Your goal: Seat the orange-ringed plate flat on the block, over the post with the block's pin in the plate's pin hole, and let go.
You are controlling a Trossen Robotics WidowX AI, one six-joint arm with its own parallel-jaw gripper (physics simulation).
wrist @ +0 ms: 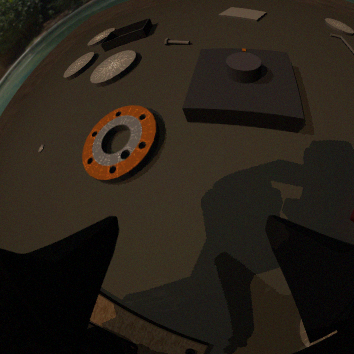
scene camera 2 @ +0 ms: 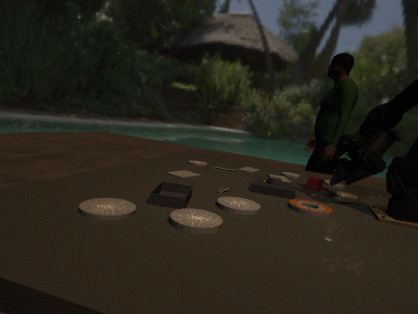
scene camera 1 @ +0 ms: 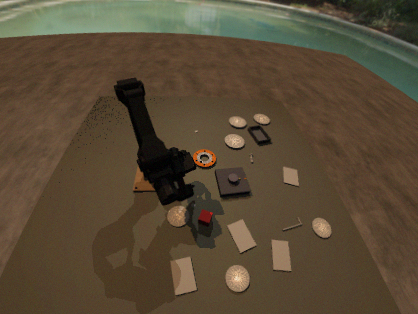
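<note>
The orange-ringed plate point(scene camera 1: 213, 159) point(scene camera 2: 295, 204) point(wrist: 149, 130) lies flat on the table beside the block, apart from it. A dark round pin hole point(wrist: 125, 154) shows in its grey inner part. The dark square block point(scene camera 1: 225, 188) point(scene camera 2: 272, 189) point(wrist: 215, 92) bears a short round post point(scene camera 1: 233, 178) point(scene camera 2: 276, 178) point(wrist: 244, 65). A small orange mark point(scene camera 1: 243, 178) point(wrist: 244, 49) shows beside the post; the pin is too small to make out clearly. My gripper point(scene camera 1: 191, 176) point(wrist: 194, 224) is open and empty above the table. In the wrist view the plate is ahead and left of it.
A red cube point(scene camera 1: 205, 217) point(scene camera 2: 314, 183) stands near the block. A black open tray point(scene camera 1: 260, 142) point(scene camera 2: 167, 201), a bolt point(scene camera 1: 251, 158) point(wrist: 177, 42), an L-shaped rod point(scene camera 1: 292, 226), pale discs point(scene camera 1: 234, 141) point(scene camera 2: 196, 220) and pale rectangles point(scene camera 1: 241, 235) lie around.
</note>
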